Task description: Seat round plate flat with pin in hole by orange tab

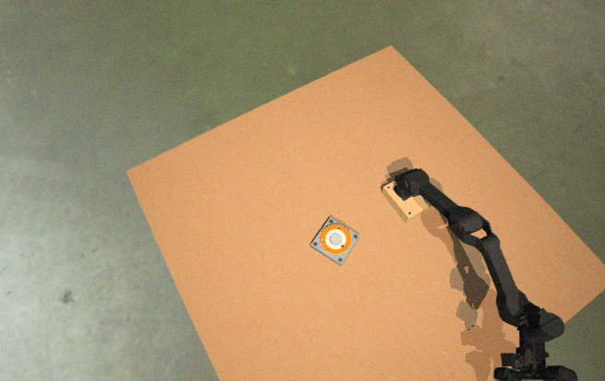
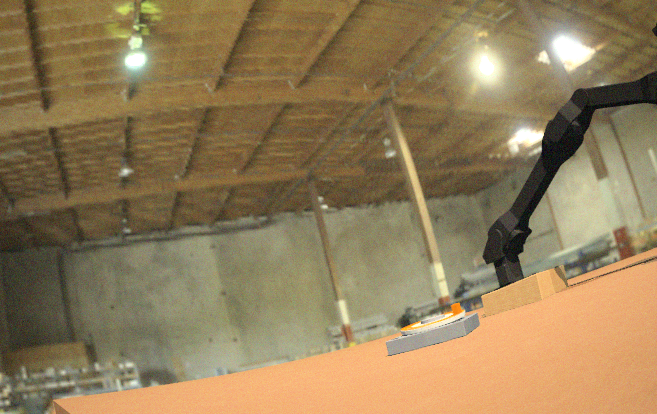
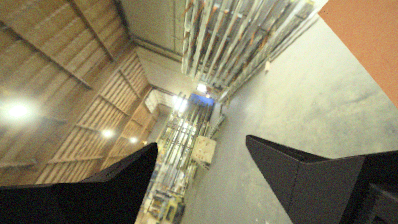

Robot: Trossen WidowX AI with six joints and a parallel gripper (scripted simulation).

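The base lies 670 mm to the right of my gripper tip, 260 mm below it and 60 mm ahead of it.
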